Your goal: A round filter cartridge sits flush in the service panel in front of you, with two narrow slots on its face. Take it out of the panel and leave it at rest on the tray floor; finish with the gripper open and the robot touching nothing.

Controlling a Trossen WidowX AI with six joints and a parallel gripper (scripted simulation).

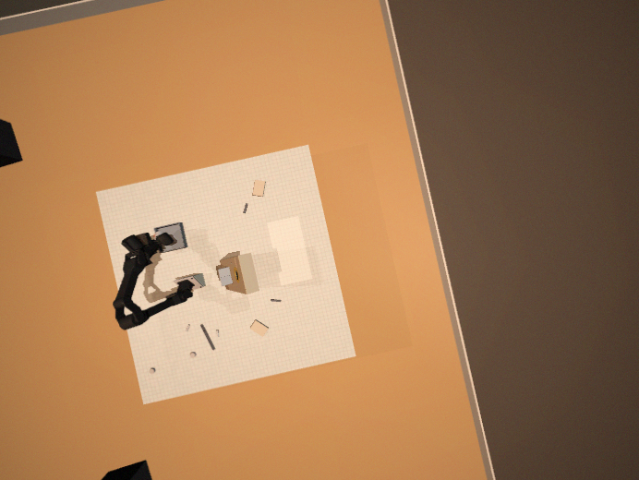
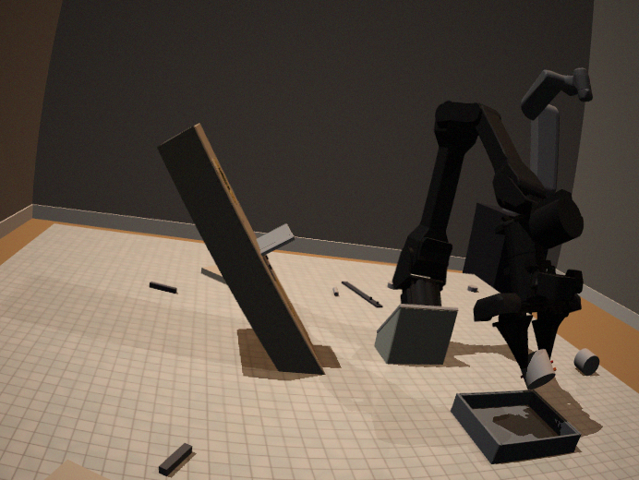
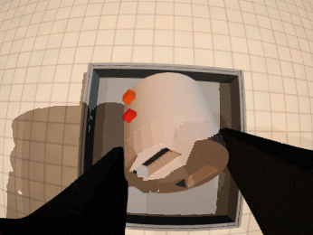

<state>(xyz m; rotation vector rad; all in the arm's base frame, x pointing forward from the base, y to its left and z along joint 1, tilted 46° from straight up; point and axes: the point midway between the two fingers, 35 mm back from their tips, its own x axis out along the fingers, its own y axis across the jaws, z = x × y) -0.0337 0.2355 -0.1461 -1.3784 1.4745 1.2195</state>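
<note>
My gripper tip is now right at the round filter cartridge. From my gripper tip the other things lie so: service panel (37 cm ahead, 31 cm to the right, 7 cm above); then dark bracket (32 cm ahead, 31 cm to the right, 5 cm above); then dark square tray (10 cm below).
</note>
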